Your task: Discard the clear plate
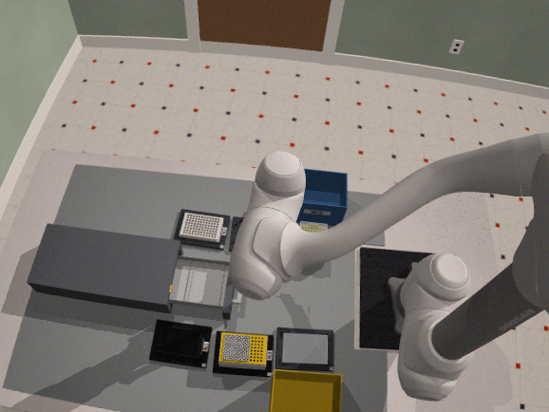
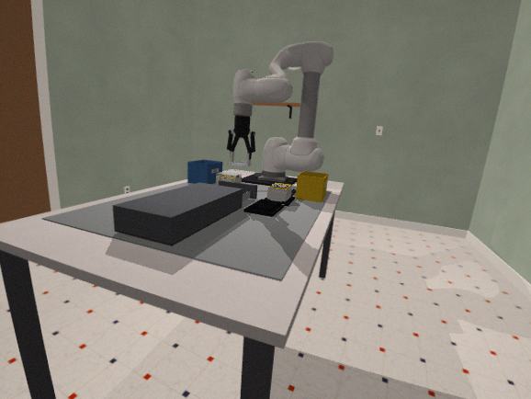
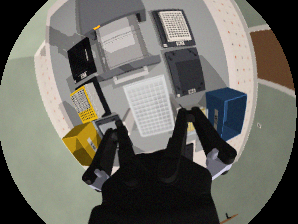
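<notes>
The yellow bin W1 lies 8 cm behind my hand, 37 cm to the left of it and 13 cm below it. Round my hand: nest: 3 cm ahead, 15 cm to the right, 16 cm below; clear well plate: 2 cm below; white plate: 21 cm ahead, 18 cm to the right, 15 cm below.
</notes>
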